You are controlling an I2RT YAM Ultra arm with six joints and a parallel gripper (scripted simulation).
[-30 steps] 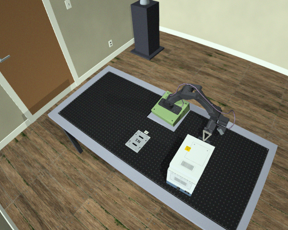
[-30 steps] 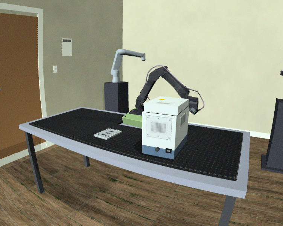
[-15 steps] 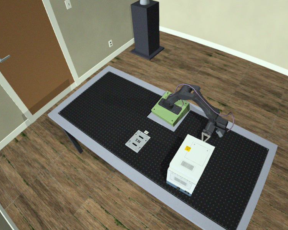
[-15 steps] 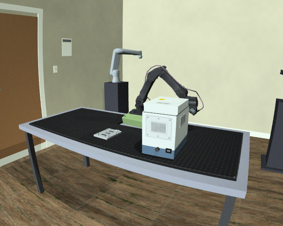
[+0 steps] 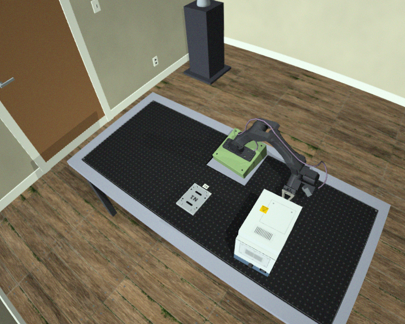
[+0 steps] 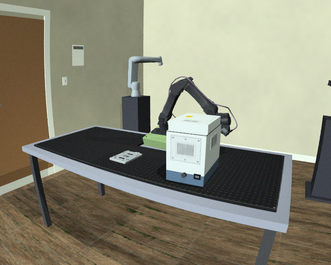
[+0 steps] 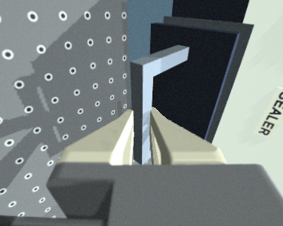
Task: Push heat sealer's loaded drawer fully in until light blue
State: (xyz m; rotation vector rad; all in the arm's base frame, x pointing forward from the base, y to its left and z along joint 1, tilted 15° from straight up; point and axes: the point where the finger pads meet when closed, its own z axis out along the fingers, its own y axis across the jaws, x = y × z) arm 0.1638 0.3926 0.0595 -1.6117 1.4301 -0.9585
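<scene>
My hand is 110 mm short of the sealer drawer, 10 mm to the right of it and 10 mm above it.
</scene>
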